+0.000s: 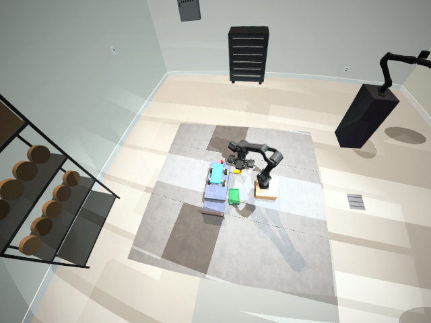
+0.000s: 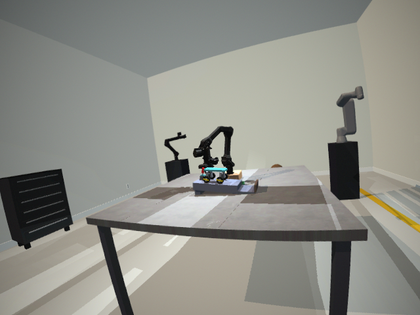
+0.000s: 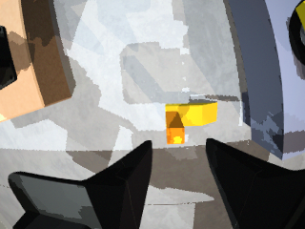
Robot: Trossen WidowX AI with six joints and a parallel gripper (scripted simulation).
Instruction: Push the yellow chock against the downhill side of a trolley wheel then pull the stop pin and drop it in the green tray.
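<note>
My gripper tip is now 20 mm short of the yellow chock and 60 mm above it. The rest, counted from my gripper tip: trolley 160 mm ahead, 100 mm to the left, 30 mm above; then red-headed stop pin 140 mm ahead, 50 mm above; then blue-grey ramp 160 mm ahead, 110 mm to the left, 40 mm below.
</note>
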